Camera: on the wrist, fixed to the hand. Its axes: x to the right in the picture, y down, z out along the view.
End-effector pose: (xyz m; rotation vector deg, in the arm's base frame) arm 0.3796 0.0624 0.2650 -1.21 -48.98 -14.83
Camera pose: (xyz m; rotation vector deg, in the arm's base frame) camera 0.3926 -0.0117 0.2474 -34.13 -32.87 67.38
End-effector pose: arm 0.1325 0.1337 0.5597 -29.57 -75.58 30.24
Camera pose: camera 0.1690 0.0846 0.6069 -84.36 -35.28 98.87
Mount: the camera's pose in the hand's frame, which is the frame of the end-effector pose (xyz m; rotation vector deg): 0.0111 -0.0702 -0.0303 2.17 4.36 87.31
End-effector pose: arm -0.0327 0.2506 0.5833 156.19 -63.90 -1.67
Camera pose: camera 0.0266 0.2970 0.6005 70.07 -155.53 16.96
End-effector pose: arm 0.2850 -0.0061 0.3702 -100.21 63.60 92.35
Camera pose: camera 0.3597 0.0043 0.3534 31.48 -119.77 -90.92
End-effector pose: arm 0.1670 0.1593 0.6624 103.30 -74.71 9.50
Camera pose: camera 0.2405 0.1773 0.6470 25.77 -132.90 59.33
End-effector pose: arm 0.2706 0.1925 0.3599 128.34 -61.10 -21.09
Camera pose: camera 0.3345 0.2302 0.3383 51.88 -130.87 22.64
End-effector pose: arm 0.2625 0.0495 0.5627 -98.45 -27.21 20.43
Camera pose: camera 0.2786 0.0404 0.6377 -99.96 57.60 75.98
